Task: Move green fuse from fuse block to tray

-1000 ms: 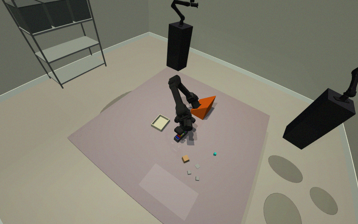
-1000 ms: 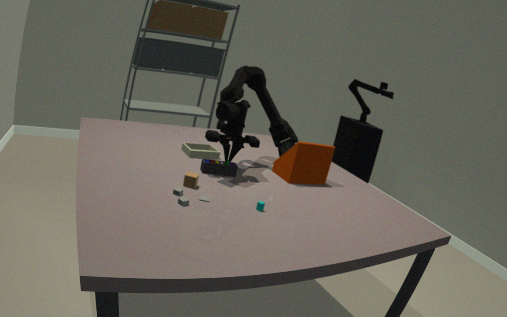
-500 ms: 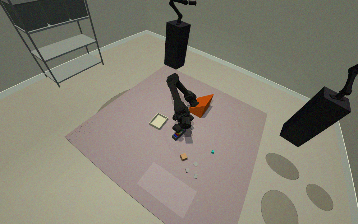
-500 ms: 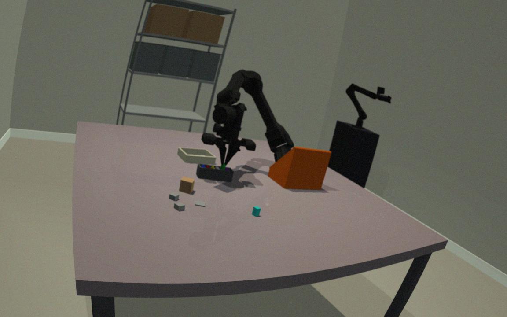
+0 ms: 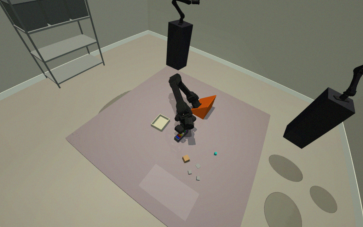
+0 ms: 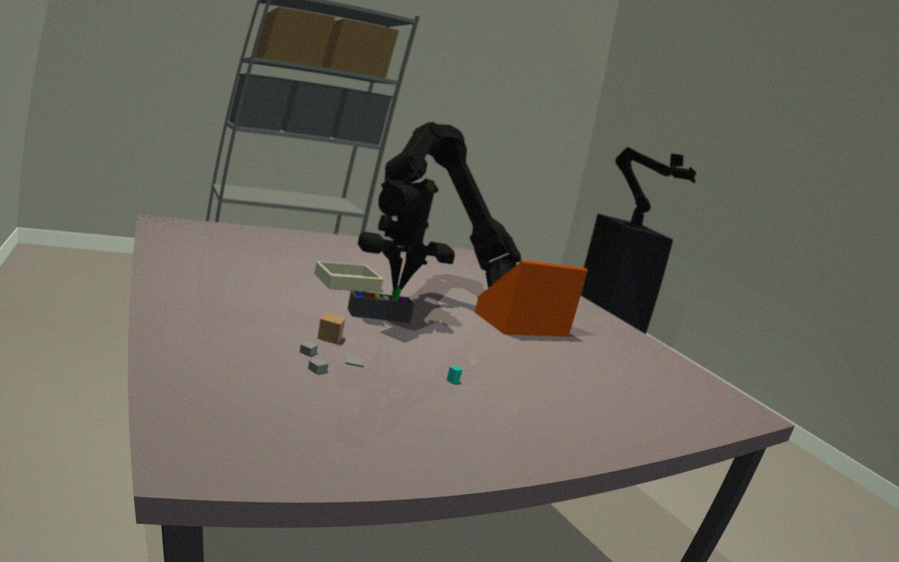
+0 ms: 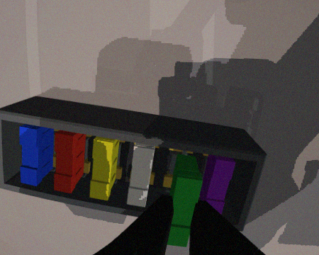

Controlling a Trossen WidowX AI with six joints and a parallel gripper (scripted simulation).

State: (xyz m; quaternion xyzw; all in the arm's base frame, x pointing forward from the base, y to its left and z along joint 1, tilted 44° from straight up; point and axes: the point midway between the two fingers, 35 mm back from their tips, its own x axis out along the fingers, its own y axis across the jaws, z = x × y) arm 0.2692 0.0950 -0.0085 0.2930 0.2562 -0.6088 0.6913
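Right now my gripper tip is 200 mm to the left of the tray, 60 mm short of it and 60 mm above it. From my gripper tip the other things lie so: green fuse 10 mm below; then teal cube 290 mm to the left, 50 mm below, 30 mm behind; then tan cube 160 mm ahead, 150 mm to the left, 40 mm below.
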